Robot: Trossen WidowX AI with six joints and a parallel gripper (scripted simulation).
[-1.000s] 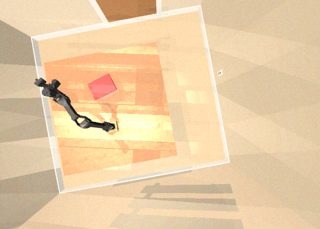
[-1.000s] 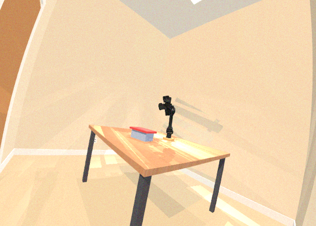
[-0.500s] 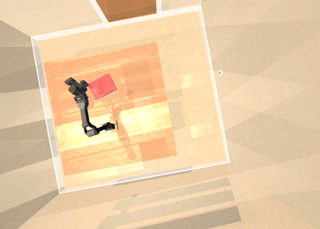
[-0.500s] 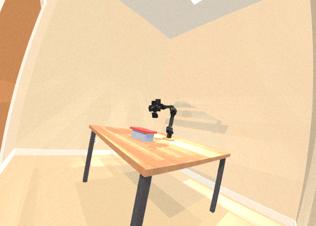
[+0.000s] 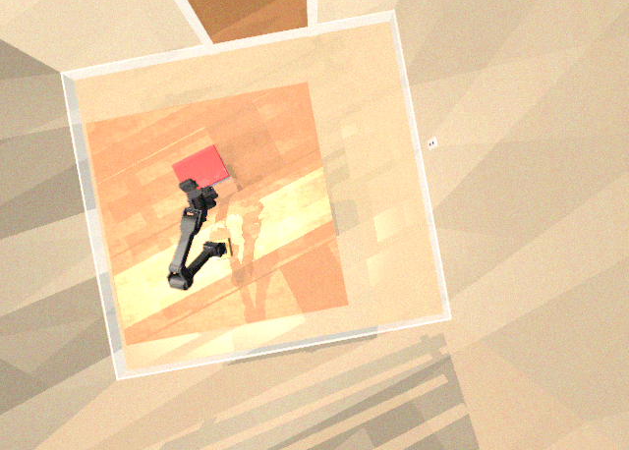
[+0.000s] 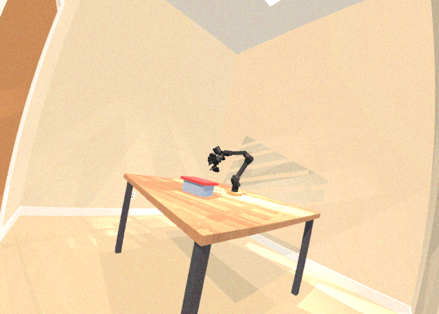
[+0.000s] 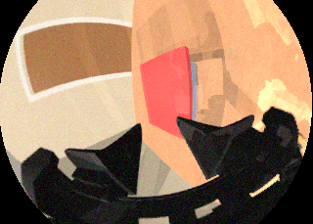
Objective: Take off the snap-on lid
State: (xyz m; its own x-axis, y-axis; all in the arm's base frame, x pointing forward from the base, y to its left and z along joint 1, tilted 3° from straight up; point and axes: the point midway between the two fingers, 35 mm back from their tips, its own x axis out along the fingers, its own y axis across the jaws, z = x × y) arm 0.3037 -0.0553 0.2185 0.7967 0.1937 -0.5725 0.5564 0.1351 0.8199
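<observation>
Now: the lid 90 mm ahead of my gripper tip, 20 mm to the left of it and 110 mm below it. The rest, counted from my gripper tip: storage box 90 mm ahead, 20 mm to the left, 160 mm below.
</observation>
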